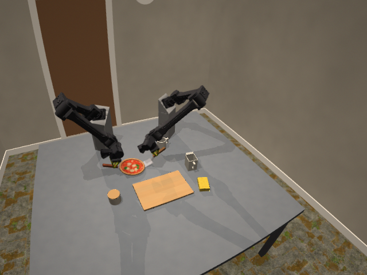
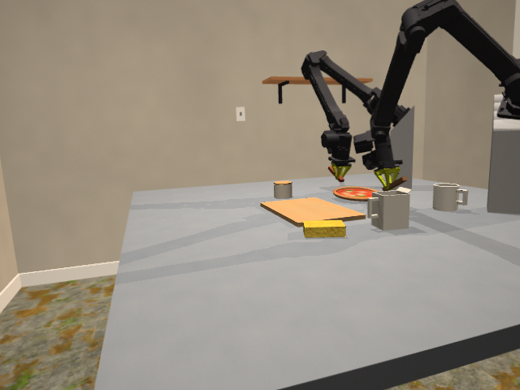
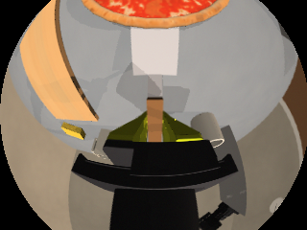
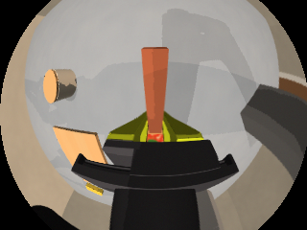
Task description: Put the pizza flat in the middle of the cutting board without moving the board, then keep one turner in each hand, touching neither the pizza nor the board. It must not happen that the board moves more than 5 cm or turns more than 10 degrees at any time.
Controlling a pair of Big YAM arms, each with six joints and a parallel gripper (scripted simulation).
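My right gripper is now 1 cm past the pizza, 13 cm to the right of it and 5 cm above it. From my right hand the other things lie so: square mug: 15 cm ahead, 56 cm to the left, 2 cm below; then lidded canister: 25 cm ahead, 5 cm to the right, 4 cm below; then wooden cutting board: 27 cm ahead, 27 cm to the left, 7 cm below.
My left gripper is now 220 mm to the right of the square mug, 170 mm short of it and 20 mm above it. Also, from my left hand: yellow sponge 370 mm ahead, 220 mm to the left, 60 mm below; then wooden cutting board 290 mm ahead, 70 mm below, 60 mm to the right; then pizza 200 mm to the right, 50 mm below, 10 mm ahead.
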